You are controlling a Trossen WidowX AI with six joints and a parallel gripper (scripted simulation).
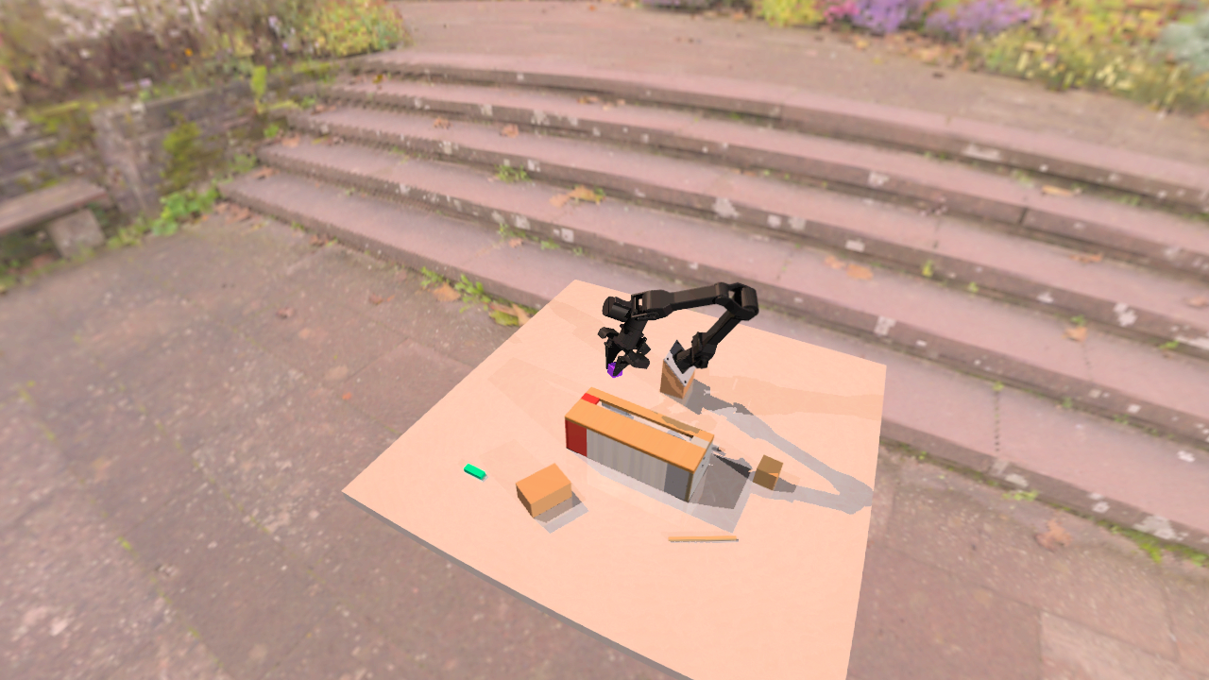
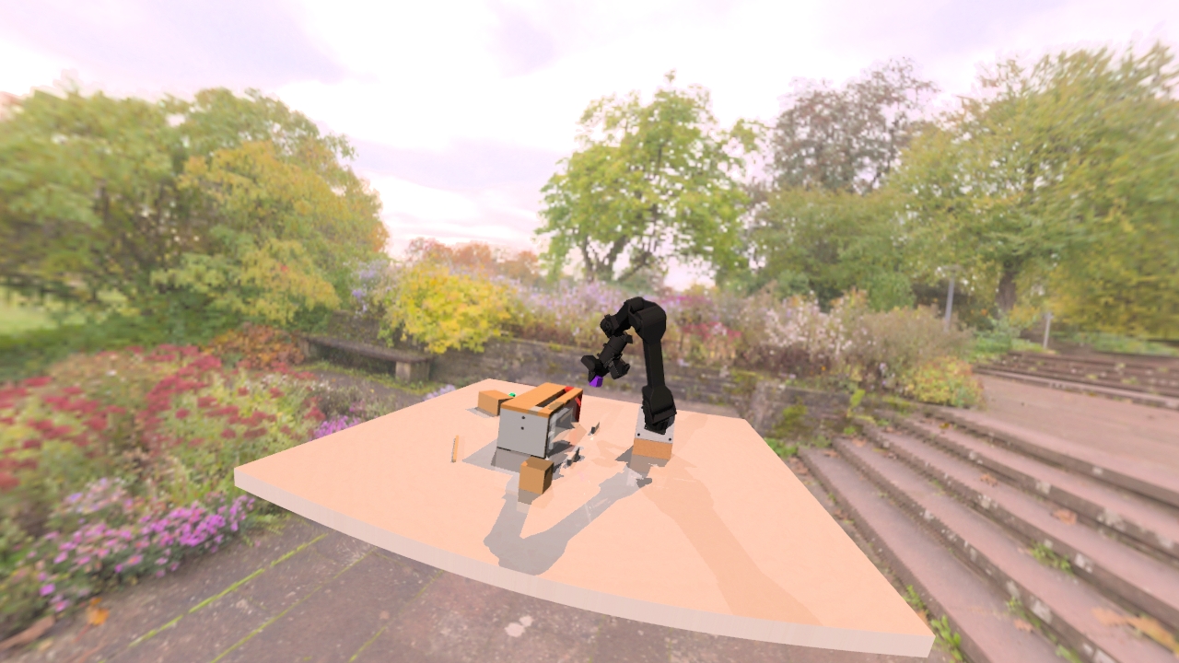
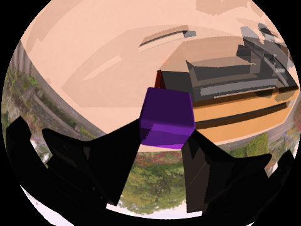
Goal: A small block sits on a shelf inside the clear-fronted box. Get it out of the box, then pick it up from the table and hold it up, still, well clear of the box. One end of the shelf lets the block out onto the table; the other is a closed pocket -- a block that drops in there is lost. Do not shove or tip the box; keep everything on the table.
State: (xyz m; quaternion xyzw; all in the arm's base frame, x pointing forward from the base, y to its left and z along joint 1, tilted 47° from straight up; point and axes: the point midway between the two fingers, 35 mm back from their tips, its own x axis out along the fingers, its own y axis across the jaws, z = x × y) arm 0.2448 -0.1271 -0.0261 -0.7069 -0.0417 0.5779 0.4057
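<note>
The purple block lies 1 cm behind my gripper tip and 1 cm to the left of it. The rest, counted from my gripper tip: box (6 cm ahead, 15 cm to the left, 11 cm below); thin wooden stick (25 cm ahead, 43 cm to the left, 17 cm below); green piece (40 cm ahead, 19 cm to the right, 17 cm below).
</note>
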